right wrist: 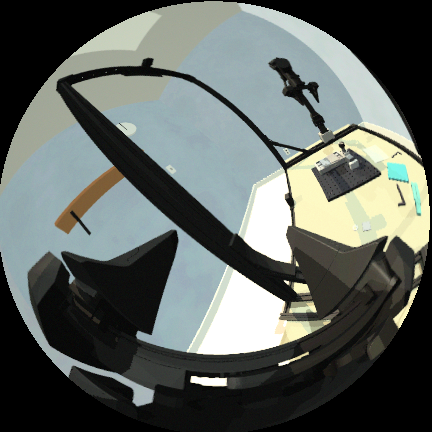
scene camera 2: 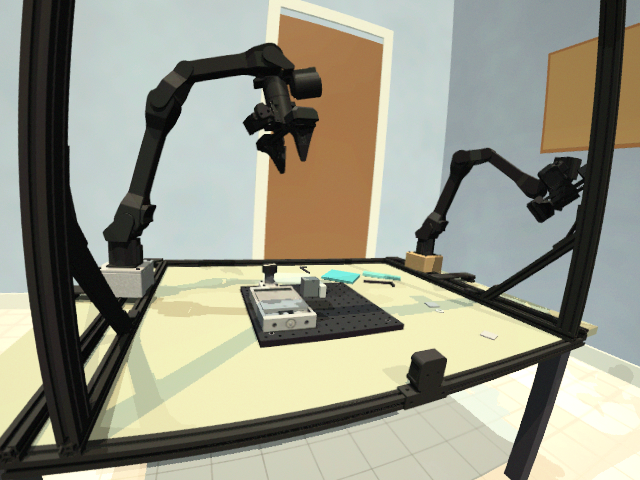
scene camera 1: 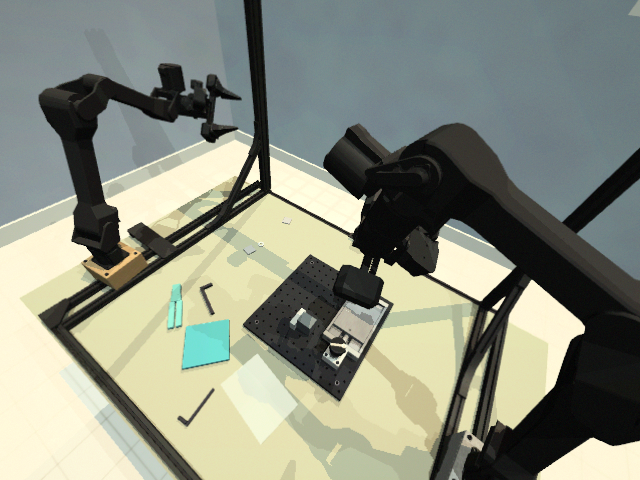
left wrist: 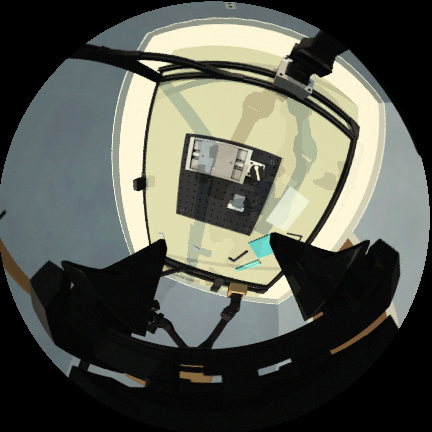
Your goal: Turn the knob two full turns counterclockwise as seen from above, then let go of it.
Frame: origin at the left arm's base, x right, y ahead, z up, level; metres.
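Where they show: left gripper, fingertip midpoint: (right wrist: pixel 310 103) (scene camera 2: pixel 292 167) (scene camera 1: pixel 356 262) (left wrist: pixel 218 241); right gripper, fingertip midpoint: (right wrist: pixel 234 233) (scene camera 2: pixel 570 191) (scene camera 1: pixel 239 113); left arm's base, origin of the base link: (right wrist: pixel 323 131) (scene camera 2: pixel 125 264) (scene camera 1: pixel 485 478) (left wrist: pixel 297 72); right arm's base, origin of the base link: (scene camera 2: pixel 424 253) (scene camera 1: pixel 111 257) (left wrist: pixel 235 295).
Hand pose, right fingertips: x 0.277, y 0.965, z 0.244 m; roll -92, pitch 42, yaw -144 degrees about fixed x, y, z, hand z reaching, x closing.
Things, the pixels of their top centre, and the offset from my right fingertips. "spot": a spot on its surface instead. Level surfaces: height alone.
- dark knob, middle of its top: (scene camera 1: pixel 338 345) (scene camera 2: pixel 269 264) (left wrist: pixel 256 172) (right wrist: pixel 340 142) dx -0.269, dy -0.630, dz -0.237 m
- silver stage, middle of its top: (scene camera 2: pixel 279 298) (scene camera 1: pixel 357 317) (left wrist: pixel 216 158) (right wrist: pixel 328 159) dx -0.158, dy -0.619, dz -0.283 m
- black perforated plate, its level: dz -0.312 m
- grey block, surface spot: (scene camera 2: pixel 310 286) spot: dx -0.243, dy -0.531, dz -0.285 m
- teal square, surface spot: (scene camera 1: pixel 206 345) spot: dx -0.455, dy -0.379, dz -0.315 m
- teal tool, middle of its top: (scene camera 1: pixel 175 303) (scene camera 2: pixel 381 274) (left wrist: pixel 246 266) dx -0.444, dy -0.225, dz -0.313 m
- pale sheet, middle of its top: (scene camera 1: pixel 258 394) (scene camera 2: pixel 287 277) (left wrist: pixel 287 210) dx -0.442, dy -0.553, dz -0.320 m
The dark knob (scene camera 1: pixel 337 345) (scene camera 2: pixel 269 269) (right wrist: pixel 342 146) stands upright on a small silver mount at one end of the silver stage (scene camera 1: pixel 356 324) (scene camera 2: pixel 288 322). In the left wrist view the knob (left wrist: pixel 257 172) shows a light bar. The stage is on a black perforated plate (scene camera 1: pixel 320 268) (scene camera 2: pixel 361 315) (left wrist: pixel 195 200). My left gripper (scene camera 2: pixel 292 165) (left wrist: pixel 218 241) is open and empty, pointing down high above the plate, well apart from the knob. Its fingertips are hidden in scene camera 1. My right gripper (scene camera 1: pixel 238 113) (right wrist: pixel 234 233) is open and empty, raised far from the knob.
A grey block (scene camera 1: pixel 303 321) (scene camera 2: pixel 310 286) stands on the plate near the stage. A teal square (scene camera 1: pixel 206 345), a teal tool (scene camera 1: pixel 175 307), two dark hex keys (scene camera 1: pixel 207 298) (scene camera 1: pixel 196 408) and a pale sheet (scene camera 1: pixel 258 397) lie on the table. Black frame posts (scene camera 1: pixel 256 93) rise at its corners.
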